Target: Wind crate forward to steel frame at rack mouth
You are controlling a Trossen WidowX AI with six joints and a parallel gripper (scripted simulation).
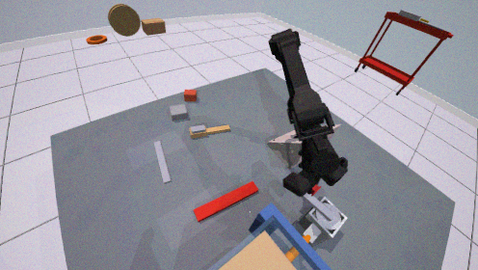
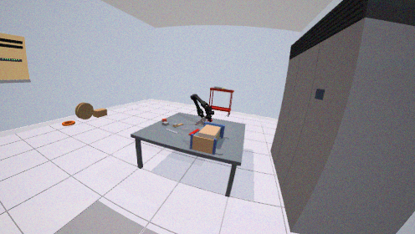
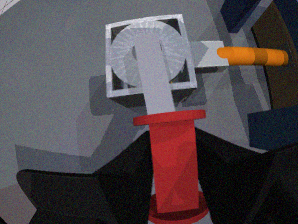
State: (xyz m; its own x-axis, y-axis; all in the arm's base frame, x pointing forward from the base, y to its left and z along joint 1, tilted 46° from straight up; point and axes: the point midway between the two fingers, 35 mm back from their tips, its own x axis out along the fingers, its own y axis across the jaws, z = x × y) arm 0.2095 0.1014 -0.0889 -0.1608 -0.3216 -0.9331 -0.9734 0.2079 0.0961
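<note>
Now: the blue frame 160 mm ahead of my gripper tip, 70 mm to the left of it and 30 mm below it. The rest, counted from my gripper tip: red knob: 20 mm to the right; then hand winch: 20 mm behind, 80 mm to the left, 100 mm below; then winch handle: 20 mm to the left, 30 mm below.
</note>
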